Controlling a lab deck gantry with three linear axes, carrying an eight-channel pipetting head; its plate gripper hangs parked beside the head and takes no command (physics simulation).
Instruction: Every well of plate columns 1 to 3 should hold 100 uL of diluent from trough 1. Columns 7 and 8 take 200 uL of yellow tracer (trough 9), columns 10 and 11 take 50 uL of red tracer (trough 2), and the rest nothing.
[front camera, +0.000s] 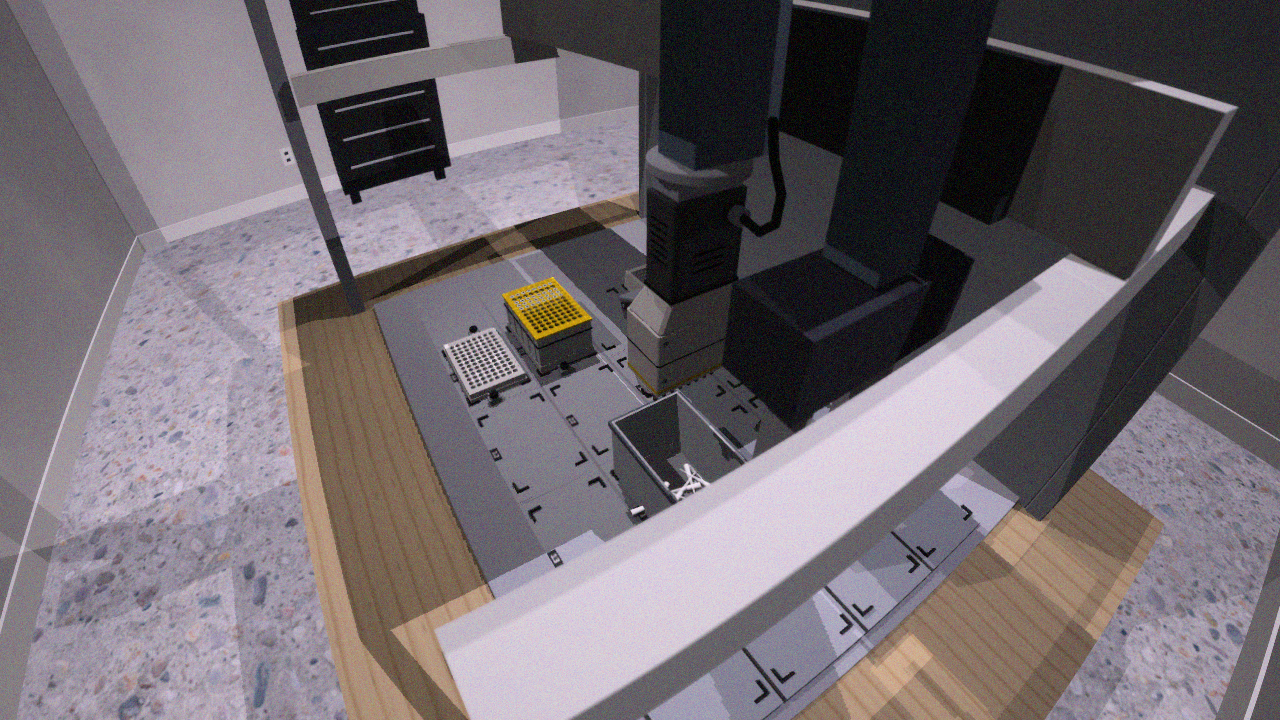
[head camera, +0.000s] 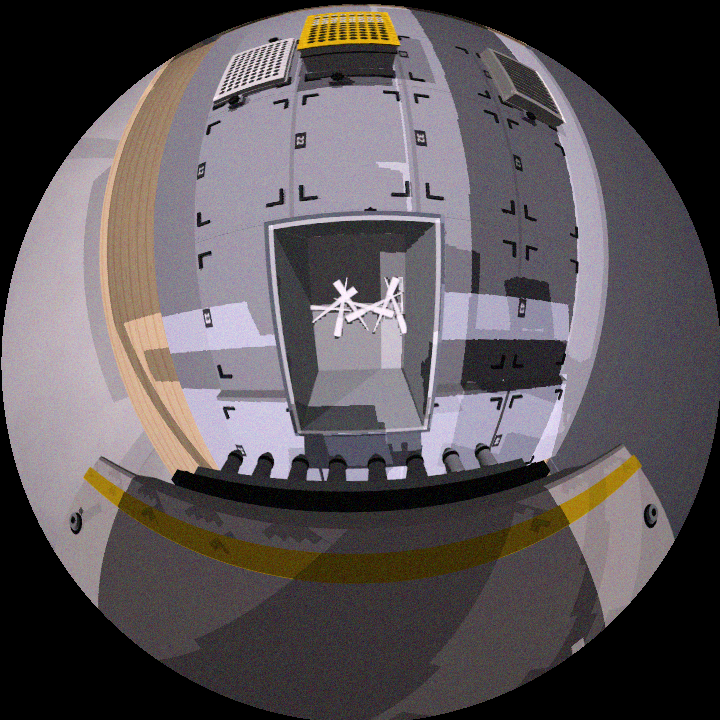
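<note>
My eight-channel head (front camera: 677, 349) (head camera: 362, 537) hangs behind the waste bin in the front view. Its row of nozzles (head camera: 337, 464) shows as short dark stubs without tips. The white well plate (front camera: 486, 362) (head camera: 258, 69) lies flat at the left; its well contents are too small to read. The yellow tip rack (front camera: 554, 315) (head camera: 349, 32) stands beside it, with paler rows at the back and dark holes toward the front. The trough block (head camera: 527, 85) is at the far right in the head view; its liquids cannot be read. Beside the head hangs a dark block (front camera: 819, 331); the parked plate gripper's fingers cannot be made out.
An open grey bin (front camera: 642, 465) (head camera: 271, 282) stands on the deck near the head, with several white used tips (front camera: 689, 483) (head camera: 343, 295) piled inside. A pale frame beam (front camera: 805, 474) crosses the front view. A frame post (front camera: 313, 179) rises at the left rear deck corner.
</note>
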